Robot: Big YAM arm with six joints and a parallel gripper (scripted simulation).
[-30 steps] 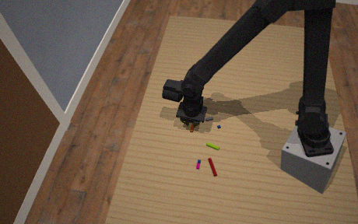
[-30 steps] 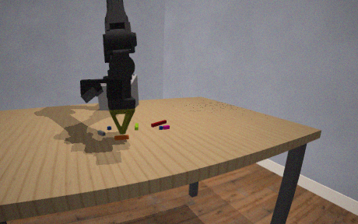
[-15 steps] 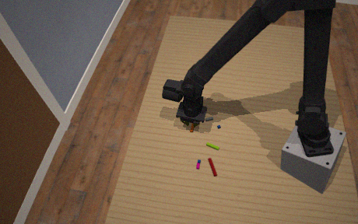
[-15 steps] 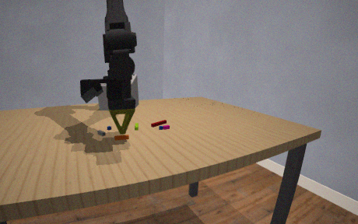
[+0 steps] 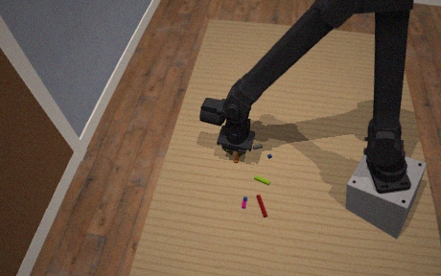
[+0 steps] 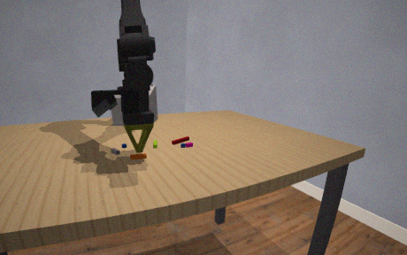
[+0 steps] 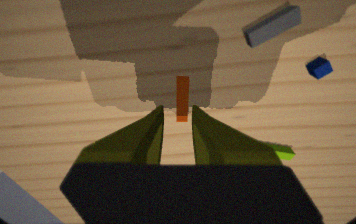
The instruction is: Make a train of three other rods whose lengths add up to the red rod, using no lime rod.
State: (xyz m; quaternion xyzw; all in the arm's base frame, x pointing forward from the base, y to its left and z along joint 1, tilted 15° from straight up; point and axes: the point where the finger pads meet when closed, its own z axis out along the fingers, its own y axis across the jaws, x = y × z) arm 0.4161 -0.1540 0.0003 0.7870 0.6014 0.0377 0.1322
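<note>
Right now the orange rod is 2 cm below my hand. From my hand the other things lie so: magenta rod (2 cm behind, 17 cm to the left, 2 cm below); lime rod (8 cm behind, 9 cm to the left, 2 cm below); grey rod (7 cm behind, 4 cm to the right, 2 cm below).
</note>
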